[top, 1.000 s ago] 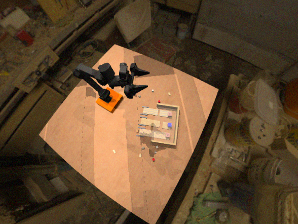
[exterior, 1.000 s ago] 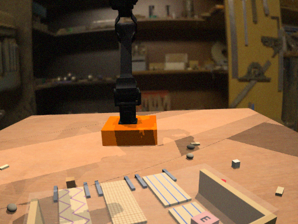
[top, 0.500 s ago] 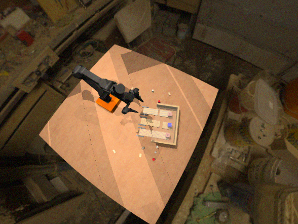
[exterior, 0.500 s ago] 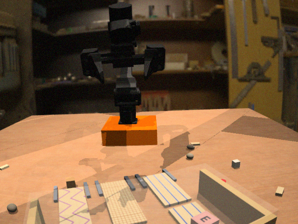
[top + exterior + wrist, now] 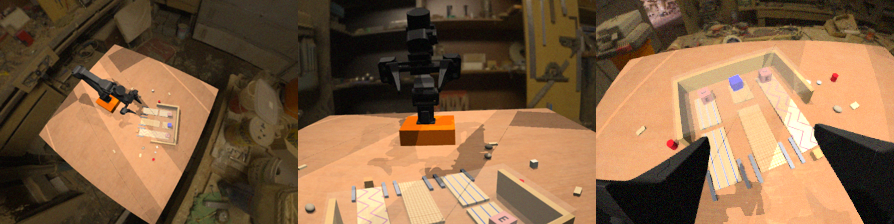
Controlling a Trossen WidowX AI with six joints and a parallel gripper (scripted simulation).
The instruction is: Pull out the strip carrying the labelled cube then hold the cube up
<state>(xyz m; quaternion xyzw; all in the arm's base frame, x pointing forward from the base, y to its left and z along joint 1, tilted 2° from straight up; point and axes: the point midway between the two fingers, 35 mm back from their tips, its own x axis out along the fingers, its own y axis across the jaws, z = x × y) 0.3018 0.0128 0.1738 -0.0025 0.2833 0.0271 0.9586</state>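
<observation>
The brown tab lies 30 mm ahead of my gripper tip, 120 mm to the right of it and 190 mm below it. Round my gripper tip: zigzag strip: 170 mm ahead, 80 mm to the right, 200 mm below.
</observation>
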